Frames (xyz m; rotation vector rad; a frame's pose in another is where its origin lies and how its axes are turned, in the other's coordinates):
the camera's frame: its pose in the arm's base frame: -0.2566 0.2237 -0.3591 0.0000 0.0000 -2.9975
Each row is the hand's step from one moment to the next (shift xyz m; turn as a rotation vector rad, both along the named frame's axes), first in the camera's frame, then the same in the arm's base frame.
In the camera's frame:
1: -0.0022 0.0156 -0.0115 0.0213 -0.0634 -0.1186
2: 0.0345 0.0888 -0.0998 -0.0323 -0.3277 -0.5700
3: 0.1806 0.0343 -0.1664 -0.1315 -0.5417 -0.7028
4: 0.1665 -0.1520 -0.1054 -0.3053 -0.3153 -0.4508
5: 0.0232 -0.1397 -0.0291 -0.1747 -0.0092 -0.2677
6: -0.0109 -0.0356 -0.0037 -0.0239 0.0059 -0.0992
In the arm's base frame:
1: 0.0044 -0.0151 -0.0115 -0.0302 0.0597 -0.1186
2: -0.0214 -0.0928 -0.0998 -0.0151 0.3289 -0.5700
3: -0.1738 -0.0599 -0.1664 0.0524 0.5550 -0.7028
4: -0.1866 0.1265 -0.1054 0.2569 0.3559 -0.4508
5: -0.0430 0.1349 -0.0291 0.1716 0.0342 -0.2677
6: 0.0057 0.0368 -0.0037 0.0245 -0.0024 -0.0992

